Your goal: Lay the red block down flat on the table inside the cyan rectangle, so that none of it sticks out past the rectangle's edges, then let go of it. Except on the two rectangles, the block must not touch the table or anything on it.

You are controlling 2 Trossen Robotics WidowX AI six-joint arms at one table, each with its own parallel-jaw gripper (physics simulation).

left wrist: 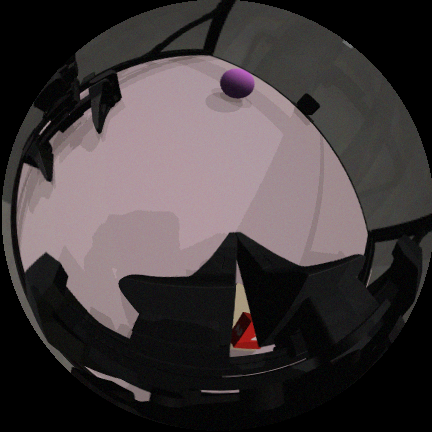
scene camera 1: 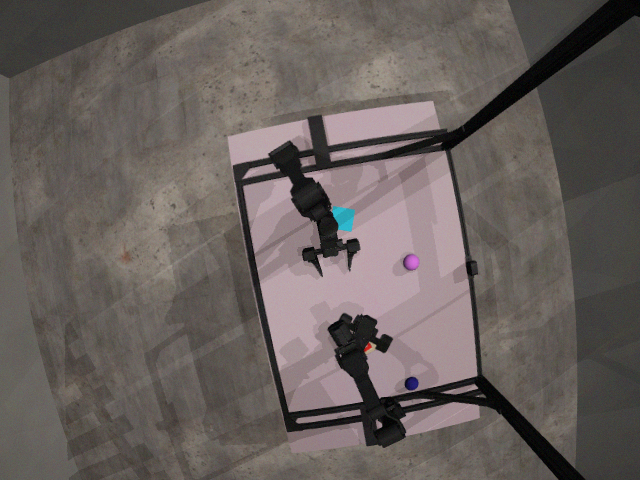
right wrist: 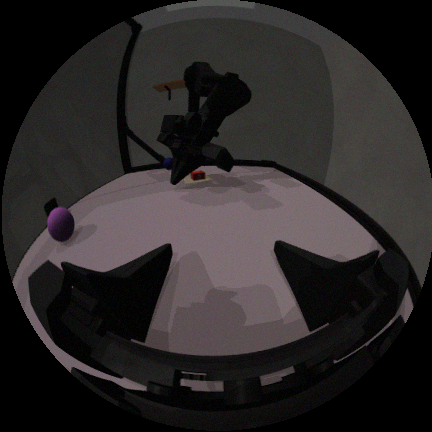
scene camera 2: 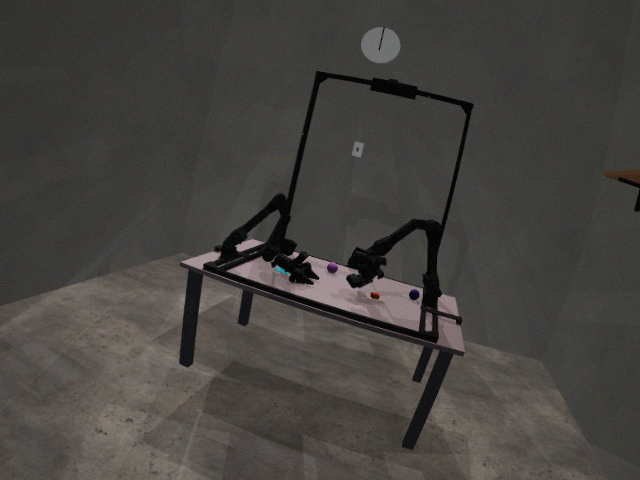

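Note:
The red block rests on the cream rectangle. In scene camera 1 the left arm partly covers it. The cyan rectangle lies beside the right arm, partly hidden by it, with no block on its visible part. My left gripper is shut and empty, above the table near the block; its closed fingers partly hide the block in the left wrist view. My right gripper is open and empty, pointing towards the left arm's side.
A purple ball lies near the table's far long edge in scene camera 2. A dark blue ball lies near the left arm's base. Black rails run along the table's edges, with a tall black frame behind.

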